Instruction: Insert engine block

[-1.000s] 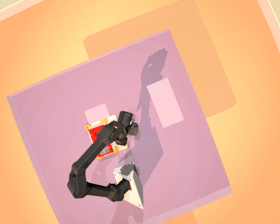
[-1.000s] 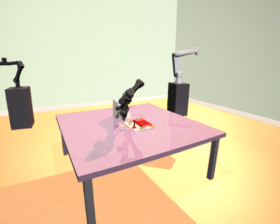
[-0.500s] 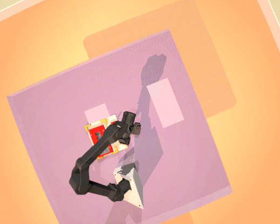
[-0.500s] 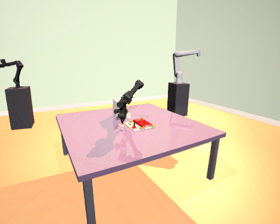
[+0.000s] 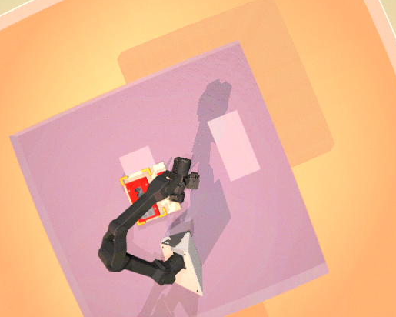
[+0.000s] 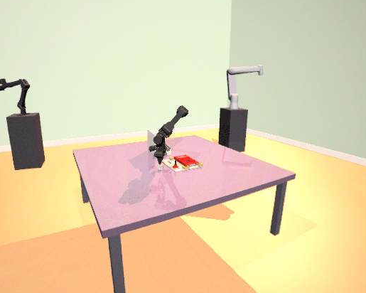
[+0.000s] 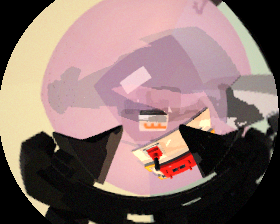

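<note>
My gripper tip is now 40 mm above the engine block.
</note>
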